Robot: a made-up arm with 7 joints.
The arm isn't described. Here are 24 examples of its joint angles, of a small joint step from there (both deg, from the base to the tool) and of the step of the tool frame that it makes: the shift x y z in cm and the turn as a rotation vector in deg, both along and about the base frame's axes.
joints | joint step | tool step
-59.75 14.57 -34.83 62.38 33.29 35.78 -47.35 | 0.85 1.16 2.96 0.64 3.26 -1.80 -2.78 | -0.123 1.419 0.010 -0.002 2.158 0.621
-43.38 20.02 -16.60 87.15 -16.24 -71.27 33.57 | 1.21 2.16 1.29 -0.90 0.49 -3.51 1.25 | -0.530 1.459 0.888 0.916 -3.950 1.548
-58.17 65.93 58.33 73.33 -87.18 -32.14 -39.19 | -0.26 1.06 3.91 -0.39 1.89 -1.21 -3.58 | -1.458 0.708 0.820 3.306 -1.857 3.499
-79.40 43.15 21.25 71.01 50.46 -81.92 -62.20 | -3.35 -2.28 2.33 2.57 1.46 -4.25 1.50 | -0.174 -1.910 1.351 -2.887 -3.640 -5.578
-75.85 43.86 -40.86 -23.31 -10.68 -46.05 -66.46 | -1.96 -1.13 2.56 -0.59 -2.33 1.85 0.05 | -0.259 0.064 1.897 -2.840 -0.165 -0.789
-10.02 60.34 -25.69 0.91 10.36 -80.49 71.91 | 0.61 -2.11 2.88 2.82 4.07 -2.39 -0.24 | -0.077 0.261 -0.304 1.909 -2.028 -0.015
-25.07 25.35 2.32 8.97 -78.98 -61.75 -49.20 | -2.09 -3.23 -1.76 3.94 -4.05 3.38 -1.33 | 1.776 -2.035 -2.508 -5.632 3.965 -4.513
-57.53 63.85 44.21 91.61 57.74 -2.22 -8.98 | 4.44 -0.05 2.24 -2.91 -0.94 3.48 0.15 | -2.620 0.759 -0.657 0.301 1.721 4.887
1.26 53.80 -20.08 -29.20 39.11 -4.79 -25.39 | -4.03 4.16 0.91 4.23 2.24 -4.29 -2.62 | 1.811 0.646 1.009 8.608 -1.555 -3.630
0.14 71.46 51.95 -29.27 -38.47 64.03 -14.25 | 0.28 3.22 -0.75 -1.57 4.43 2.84 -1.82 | -0.229 0.082 1.859 5.671 2.418 1.115
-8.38 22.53 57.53 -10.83 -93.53 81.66 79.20 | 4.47 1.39 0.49 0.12 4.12 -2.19 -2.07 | -1.897 1.614 -0.926 3.160 4.218 4.109
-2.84 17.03 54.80 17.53 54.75 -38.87 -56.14 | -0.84 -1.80 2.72 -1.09 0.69 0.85 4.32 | -0.779 0.319 0.276 1.175 -5.145 4.432
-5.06 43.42 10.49 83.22 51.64 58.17 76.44 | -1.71 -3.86 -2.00 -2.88 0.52 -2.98 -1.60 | 1.752 -0.787 -2.752 -6.863 -3.752 -3.634
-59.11 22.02 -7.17 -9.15 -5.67 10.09 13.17 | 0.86 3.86 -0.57 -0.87 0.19 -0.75 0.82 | -0.387 1.414 0.358 2.569 -1.617 2.458
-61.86 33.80 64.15 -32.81 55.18 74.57 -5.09 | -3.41 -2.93 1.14 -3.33 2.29 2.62 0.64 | 0.832 -1.635 -1.220 -4.161 -4.790 1.188
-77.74 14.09 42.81 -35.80 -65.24 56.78 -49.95 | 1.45 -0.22 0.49 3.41 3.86 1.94 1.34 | 2.180 0.985 -1.732 -1.078 8.028 3.128
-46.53 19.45 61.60 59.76 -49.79 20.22 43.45 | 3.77 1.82 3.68 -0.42 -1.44 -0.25 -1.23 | -2.416 2.496 -0.967 -0.237 -0.022 5.648
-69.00 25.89 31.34 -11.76 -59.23 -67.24 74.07 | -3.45 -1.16 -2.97 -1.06 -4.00 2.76 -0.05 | 1.007 -1.966 1.748 2.756 -2.058 -7.804
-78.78 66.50 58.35 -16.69 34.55 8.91 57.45 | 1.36 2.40 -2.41 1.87 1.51 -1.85 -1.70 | -0.328 -0.612 1.426 2.255 5.445 3.252
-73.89 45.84 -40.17 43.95 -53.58 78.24 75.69 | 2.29 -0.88 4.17 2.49 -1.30 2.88 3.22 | -1.272 -0.225 -1.000 -1.317 3.883 4.416
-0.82 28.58 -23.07 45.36 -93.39 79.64 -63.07 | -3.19 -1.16 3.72 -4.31 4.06 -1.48 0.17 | 3.186 -0.285 -0.759 0.635 -8.770 -1.924
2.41 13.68 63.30 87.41 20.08 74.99 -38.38 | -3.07 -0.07 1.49 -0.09 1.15 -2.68 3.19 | 1.519 0.485 -1.727 1.525 -3.459 -4.323
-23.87 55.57 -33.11 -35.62 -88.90 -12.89 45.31 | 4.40 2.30 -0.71 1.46 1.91 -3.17 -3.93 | -0.758 1.690 -1.515 1.341 -0.086 1.247
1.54 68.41 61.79 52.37 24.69 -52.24 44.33 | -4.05 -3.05 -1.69 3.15 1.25 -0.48 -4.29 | 0.631 0.547 -3.009 -6.269 3.491 -0.104
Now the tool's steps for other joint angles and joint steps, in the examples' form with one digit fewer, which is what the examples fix.
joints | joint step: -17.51 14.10 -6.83 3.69 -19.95 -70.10 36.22 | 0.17 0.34 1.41 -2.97 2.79 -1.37 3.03
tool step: -0.68 0.23 1.36 -0.53 -4.29 1.82
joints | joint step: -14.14 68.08 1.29 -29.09 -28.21 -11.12 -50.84 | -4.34 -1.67 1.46 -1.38 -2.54 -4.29 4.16
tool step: -0.10 -1.33 3.34 -8.07 -9.13 -2.56
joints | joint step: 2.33 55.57 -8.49 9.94 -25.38 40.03 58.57 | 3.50 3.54 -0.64 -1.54 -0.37 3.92 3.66
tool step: -2.16 1.03 1.49 6.77 5.18 1.14
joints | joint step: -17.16 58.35 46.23 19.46 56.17 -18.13 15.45 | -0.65 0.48 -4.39 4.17 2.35 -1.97 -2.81
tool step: 2.12 0.01 -1.74 -1.07 9.41 -0.34
